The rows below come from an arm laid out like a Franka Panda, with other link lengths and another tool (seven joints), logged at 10 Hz.
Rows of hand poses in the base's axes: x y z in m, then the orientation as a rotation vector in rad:
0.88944, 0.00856, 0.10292, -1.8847, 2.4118, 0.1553
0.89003, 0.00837, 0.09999, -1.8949, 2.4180, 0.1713
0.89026, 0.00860, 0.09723, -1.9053, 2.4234, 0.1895
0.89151, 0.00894, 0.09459, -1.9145, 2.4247, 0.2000
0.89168, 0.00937, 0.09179, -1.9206, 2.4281, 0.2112
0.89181, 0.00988, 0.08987, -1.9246, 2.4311, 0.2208
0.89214, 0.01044, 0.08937, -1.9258, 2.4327, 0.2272
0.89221, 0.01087, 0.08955, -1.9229, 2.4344, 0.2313
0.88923, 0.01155, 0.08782, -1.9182, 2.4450, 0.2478
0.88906, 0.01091, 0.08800, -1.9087, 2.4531, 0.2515
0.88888, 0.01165, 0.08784, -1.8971, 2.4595, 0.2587
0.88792, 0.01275, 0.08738, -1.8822, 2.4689, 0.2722
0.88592, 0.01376, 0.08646, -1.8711, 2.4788, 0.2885
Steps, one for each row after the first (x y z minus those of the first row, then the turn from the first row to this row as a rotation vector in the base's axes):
0.00059, -0.00019, -0.00293, 0.0005, 0.0154, 0.0037
0.00082, 0.00004, -0.00569, 0.0023, 0.0314, 0.0079
0.00207, 0.00038, -0.00833, 0.0029, 0.0409, 0.0127
0.00224, 0.00081, -0.01113, 0.0040, 0.0507, 0.0150
0.00237, 0.00132, -0.01305, 0.0053, 0.0587, 0.0163
0.00270, 0.00188, -0.01355, 0.0069, 0.0631, 0.0166
0.00277, 0.00231, -0.01337, 0.0091, 0.0647, 0.0145
-0.00021, 0.00299, -0.01510, 0.0131, 0.0767, 0.0087
-0.00038, 0.00235, -0.01492, 0.0145, 0.0793, 0.0008
-0.00056, 0.00309, -0.01508, 0.0191, 0.0815, -0.0074
-0.00152, 0.00419, -0.01554, 0.0262, 0.0873, -0.0184
-0.00352, 0.00520, -0.01646, 0.0328, 0.0963, -0.0273

